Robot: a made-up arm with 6 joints.
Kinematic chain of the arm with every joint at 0, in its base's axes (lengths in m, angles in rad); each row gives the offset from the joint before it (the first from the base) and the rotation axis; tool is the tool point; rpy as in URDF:
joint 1: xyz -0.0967 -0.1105 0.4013 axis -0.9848 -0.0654 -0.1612
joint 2: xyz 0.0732 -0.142 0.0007 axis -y
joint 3: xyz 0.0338 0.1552 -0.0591 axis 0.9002 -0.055 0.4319
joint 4: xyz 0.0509 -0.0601 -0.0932 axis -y
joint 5: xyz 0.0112 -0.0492 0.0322 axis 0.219 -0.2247 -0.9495
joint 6: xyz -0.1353 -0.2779 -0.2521 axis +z
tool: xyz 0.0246 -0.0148 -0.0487 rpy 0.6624 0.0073 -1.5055
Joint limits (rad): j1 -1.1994..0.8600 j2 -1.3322..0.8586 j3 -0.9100..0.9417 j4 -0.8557..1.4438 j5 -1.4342..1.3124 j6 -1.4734..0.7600
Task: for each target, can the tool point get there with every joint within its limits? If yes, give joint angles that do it. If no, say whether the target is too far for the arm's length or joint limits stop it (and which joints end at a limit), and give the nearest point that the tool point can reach.
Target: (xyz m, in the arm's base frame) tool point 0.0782 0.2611 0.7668
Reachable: no: joint limits stop it (at a limit: joint 1, joint 3, joint 5, joint 6) | nearest point 0.1775 0.3625 0.6878 | short by 0.162 m
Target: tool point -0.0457 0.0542 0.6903
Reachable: no: joint limits stop it (at a limit: joint 1, joint 2, joint 3, joint 4, joint 6) | nearest point -0.1125 0.0814 0.7659 | short by 0.105 m
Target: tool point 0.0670 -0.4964 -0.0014
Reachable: yes | joints -0.5374 0.0293 -0.4679 0.0749 -0.6472 0.0012
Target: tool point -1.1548 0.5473 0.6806
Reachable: no: too far | nearest point -0.5652 0.2197 0.4808 | short by 0.703 m
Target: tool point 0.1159 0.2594 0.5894
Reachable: no: joint limits stop it (at a limit: joint 1, joint 3, joint 5, joint 6) | nearest point 0.1740 0.3579 0.5847 | short by 0.115 m
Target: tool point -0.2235 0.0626 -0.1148
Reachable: yes | joints -0.6956 -0.3583 0.3067 0.1601 0.3833 0.2628
